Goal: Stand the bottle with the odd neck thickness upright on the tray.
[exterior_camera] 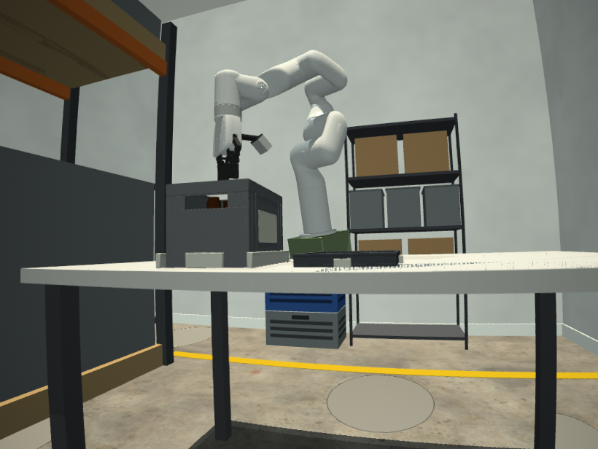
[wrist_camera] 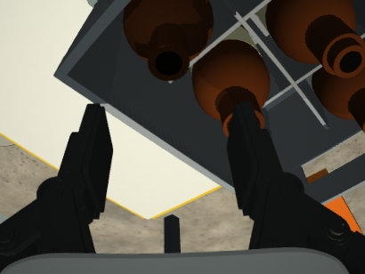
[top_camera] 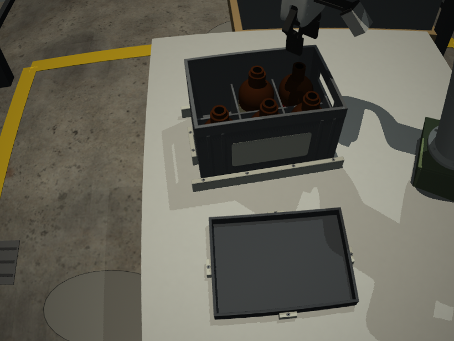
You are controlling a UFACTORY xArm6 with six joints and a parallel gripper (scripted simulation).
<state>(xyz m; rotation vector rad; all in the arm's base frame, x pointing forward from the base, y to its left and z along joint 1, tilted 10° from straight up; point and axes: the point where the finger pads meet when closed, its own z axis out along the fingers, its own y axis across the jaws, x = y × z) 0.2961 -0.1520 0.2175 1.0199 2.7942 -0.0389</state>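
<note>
The glass bottle is 15 cm below my hand. From my hand the other things lie so: dark tray: 34 cm to the left, 22 cm below, 8 cm ahead; dark crate: 15 cm below, 8 cm ahead, 5 cm to the left.
</note>
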